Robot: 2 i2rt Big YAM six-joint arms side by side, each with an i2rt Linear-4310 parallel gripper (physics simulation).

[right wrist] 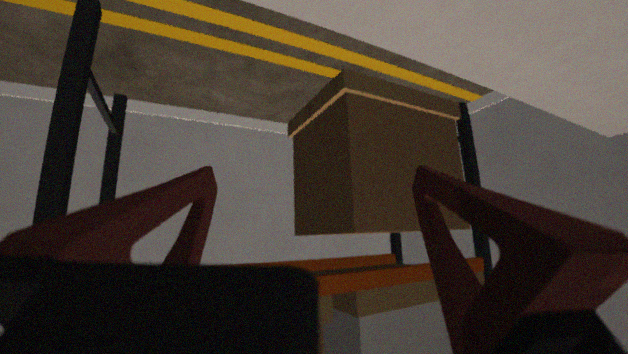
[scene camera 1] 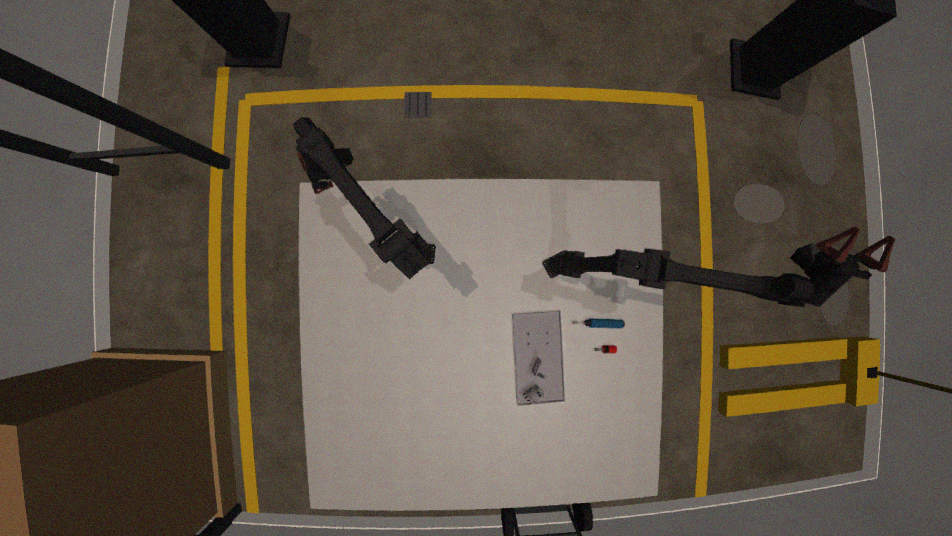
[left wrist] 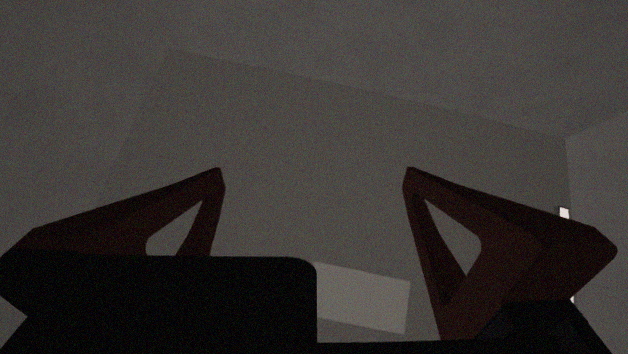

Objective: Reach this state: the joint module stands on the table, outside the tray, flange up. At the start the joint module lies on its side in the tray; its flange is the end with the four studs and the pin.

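Where they show: left gripper, fingertip midpoint: [scene camera 1: 875, 232] [left wrist: 313, 177]; right gripper, fingertip midpoint: [right wrist: 314, 177] [scene camera 1: 311, 181]; left arm's base, origin of the base link: [scene camera 1: 557, 264].
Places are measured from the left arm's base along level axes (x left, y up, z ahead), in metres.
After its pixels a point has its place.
The grey tray [scene camera 1: 550, 358] {z 0.366, x -0.229, y 0.004 m} lies on the white table [scene camera 1: 399, 432] {z 0.347, x -1.001, y 0.000 m}, right of its middle. In its lower half lie two small grey parts, an upper part [scene camera 1: 536, 365] {z 0.345, x -0.303, y 0.050 m} and a lower part [scene camera 1: 532, 393] {z 0.445, x -0.376, y 0.058 m}; they are too small to tell which is the joint module, or where its flange points. My left gripper [scene camera 1: 874, 233] {z 0.187, x 0.466, y 0.790 m} [left wrist: 313, 177] {z 0.187, x 0.466, y 0.790 m} is open and empty, beyond the table's right edge, far from the tray. My right gripper [scene camera 1: 313, 177] {z -0.697, x -0.717, y 0.313 m} [right wrist: 314, 177] {z -0.697, x -0.717, y 0.313 m} is open and empty, at the table's upper left corner, far from the tray. The joint module does not show in either wrist view.
A blue-handled tool [scene camera 1: 605, 323] {z 0.335, x 0.061, y 0.040 m} and a shorter red-handled tool [scene camera 1: 608, 348] {z 0.447, x 0.025, y 0.033 m} lie right of the tray. Four small dark dots mark the tray's upper half. The left arm's base part [scene camera 1: 563, 264] {z -0.004, x -0.017, y 0.137 m} stands above the tray in the picture. A large brown box [scene camera 1: 119, 426] [right wrist: 400, 165] is beyond the table's left side.
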